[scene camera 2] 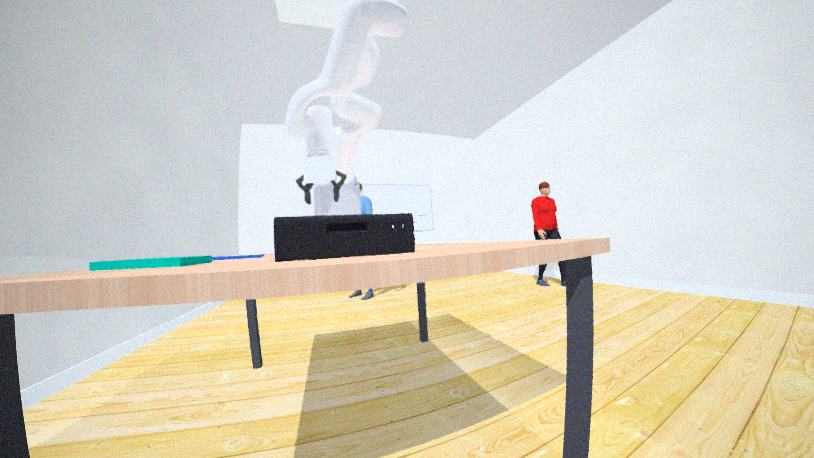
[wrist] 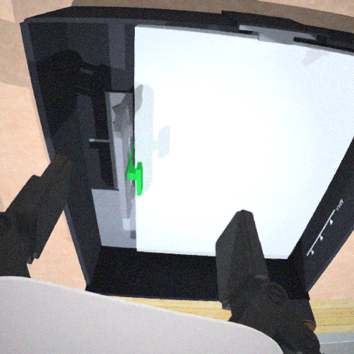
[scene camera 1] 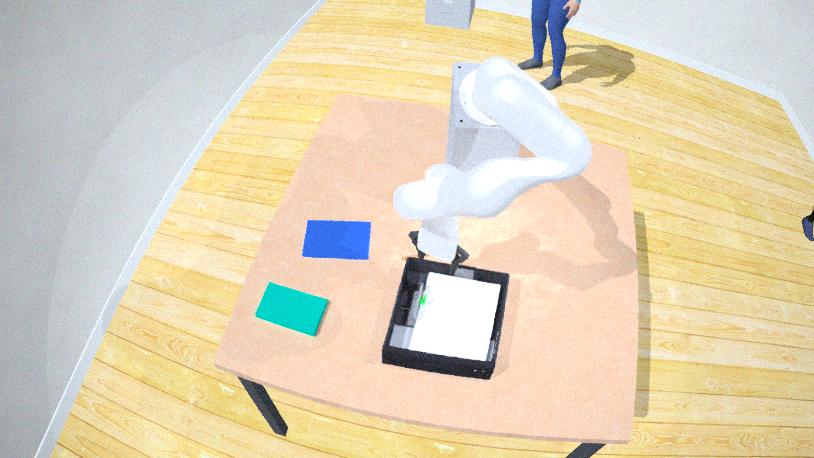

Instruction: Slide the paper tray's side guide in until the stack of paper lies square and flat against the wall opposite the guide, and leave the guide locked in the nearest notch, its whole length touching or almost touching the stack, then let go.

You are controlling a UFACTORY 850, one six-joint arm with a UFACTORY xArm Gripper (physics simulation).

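The black paper tray [scene camera 1: 438, 364] [scene camera 2: 301, 239] [wrist: 150, 275] stands on the table. A white paper stack [scene camera 1: 458, 319] [wrist: 225, 140] lies in it, towards the wall with the MAX marks [wrist: 325, 240]. I cannot tell whether the stack touches that wall along its whole length. The grey side guide [wrist: 125, 175] with its green tab [scene camera 1: 422, 300] [wrist: 139, 178] stands upright at the stack's left edge in the wrist view; any thin gap there is unclear. My gripper [scene camera 1: 437, 263] [scene camera 2: 322, 201] [wrist: 151, 203] is open and empty, above the tray's robot-side edge, fingers apart on either side of the tab's line.
A blue flat item [scene camera 1: 336, 239] and a green block [scene camera 1: 292, 308] lie on the table [scene camera 1: 557, 370] left of the tray in scene camera 1. The tray's raised walls surround the guide. A grey end stop [wrist: 275, 34] stands at the stack's far edge in the wrist view.
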